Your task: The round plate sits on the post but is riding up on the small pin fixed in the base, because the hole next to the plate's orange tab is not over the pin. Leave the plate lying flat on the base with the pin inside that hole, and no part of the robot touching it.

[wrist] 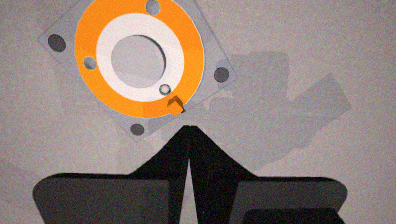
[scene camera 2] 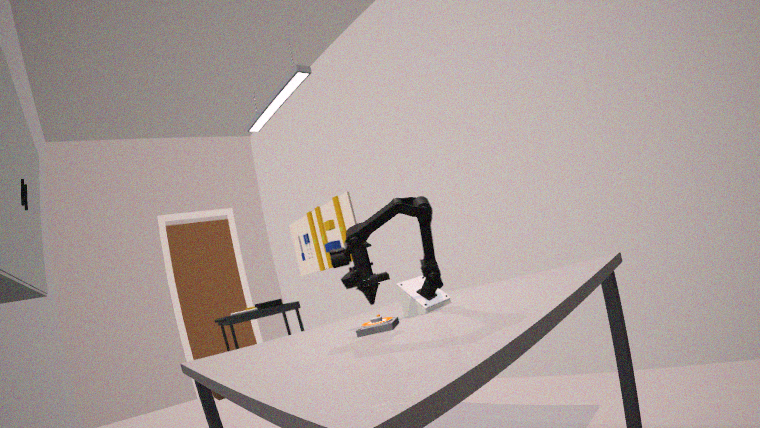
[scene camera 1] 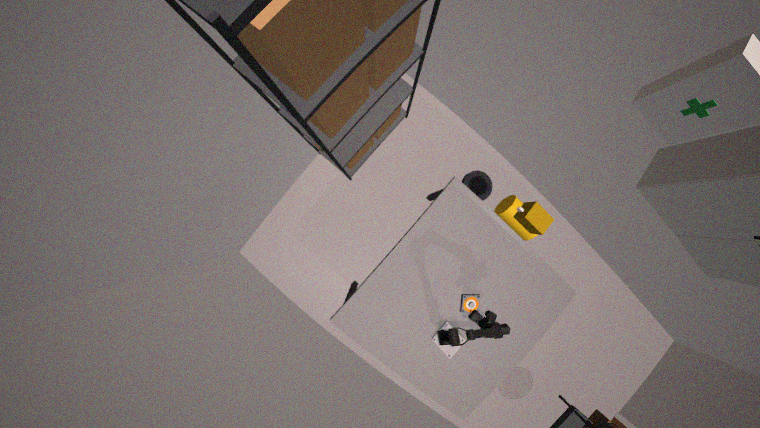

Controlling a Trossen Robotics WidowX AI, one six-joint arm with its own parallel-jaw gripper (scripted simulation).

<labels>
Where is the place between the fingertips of my gripper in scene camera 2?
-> At 372,304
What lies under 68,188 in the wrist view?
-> My gripper.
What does my gripper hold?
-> Nothing.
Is my gripper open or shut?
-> Shut.
</labels>
